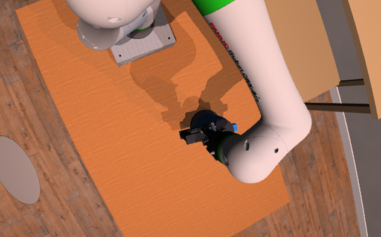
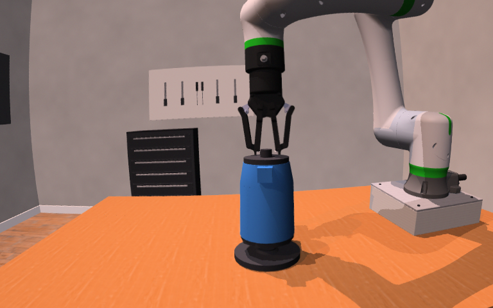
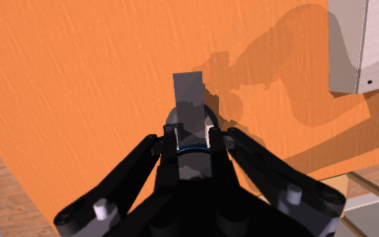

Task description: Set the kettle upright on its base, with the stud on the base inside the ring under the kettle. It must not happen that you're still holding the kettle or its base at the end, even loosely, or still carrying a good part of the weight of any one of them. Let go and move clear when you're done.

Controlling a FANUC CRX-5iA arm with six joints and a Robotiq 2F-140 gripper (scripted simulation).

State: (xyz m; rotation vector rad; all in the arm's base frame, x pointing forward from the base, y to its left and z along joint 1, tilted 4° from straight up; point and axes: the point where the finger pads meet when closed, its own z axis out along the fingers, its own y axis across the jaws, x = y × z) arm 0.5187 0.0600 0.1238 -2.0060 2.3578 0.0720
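The blue kettle is 5 cm below my hand, 3 cm to the left of it and 1 cm ahead of it. The rest, counted from my hand: dark round base 19 cm below, 7 cm to the left, 1 cm ahead.
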